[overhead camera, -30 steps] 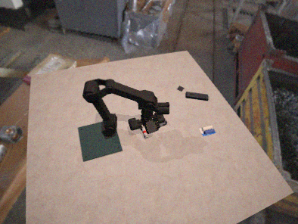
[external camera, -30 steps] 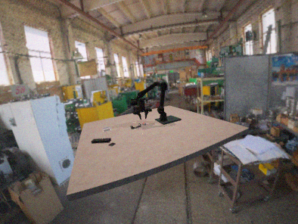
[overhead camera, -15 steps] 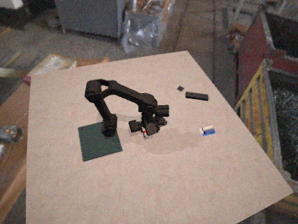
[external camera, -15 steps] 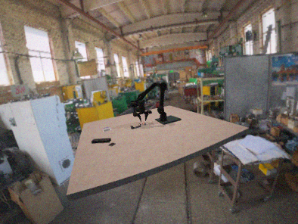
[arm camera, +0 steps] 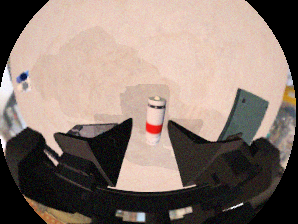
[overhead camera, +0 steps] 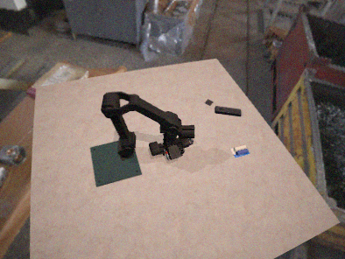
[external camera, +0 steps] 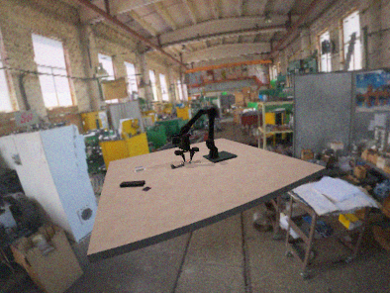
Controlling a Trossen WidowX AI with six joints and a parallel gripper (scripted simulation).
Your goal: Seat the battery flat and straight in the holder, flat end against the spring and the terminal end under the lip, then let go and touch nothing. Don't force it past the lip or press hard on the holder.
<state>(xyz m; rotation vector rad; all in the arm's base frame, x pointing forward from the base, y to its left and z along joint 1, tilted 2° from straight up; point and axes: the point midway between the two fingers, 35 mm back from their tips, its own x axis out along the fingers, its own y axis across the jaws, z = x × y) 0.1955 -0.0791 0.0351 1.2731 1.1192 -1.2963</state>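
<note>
Now: the battery 1 cm behind my gripper tip. Round my gripper tip: long black bar: 46 cm ahead, 14 cm to the left; small black piece: 39 cm ahead, 25 cm to the left, 1 cm below; white block: 37 cm ahead, 13 cm to the right.
</note>
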